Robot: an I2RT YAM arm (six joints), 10 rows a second.
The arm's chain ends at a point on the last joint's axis. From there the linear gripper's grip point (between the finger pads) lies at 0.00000 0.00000 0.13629 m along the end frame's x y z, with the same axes.
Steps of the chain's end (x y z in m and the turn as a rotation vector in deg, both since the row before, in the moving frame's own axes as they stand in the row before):
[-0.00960 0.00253 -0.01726 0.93 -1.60 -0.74]
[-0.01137 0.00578 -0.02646 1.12 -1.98 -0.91]
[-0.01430 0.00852 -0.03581 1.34 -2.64 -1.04]
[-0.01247 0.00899 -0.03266 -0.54 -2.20 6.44]
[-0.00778 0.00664 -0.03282 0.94 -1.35 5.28]
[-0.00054 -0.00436 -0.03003 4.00 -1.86 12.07]
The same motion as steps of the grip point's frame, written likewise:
[-0.01342 0.00034 -0.01733 0.93 -1.60 -0.74]
[-0.01610 0.00315 -0.02657 1.12 -1.98 -0.91]
[-0.02061 0.00539 -0.03599 1.34 -2.64 -1.04]
[-0.01776 0.00998 -0.03277 -0.54 -2.20 6.44]
[-0.01088 0.00426 -0.03288 0.94 -1.35 5.28]
[-0.00393 -0.01426 -0.03043 4.00 -1.86 12.07]

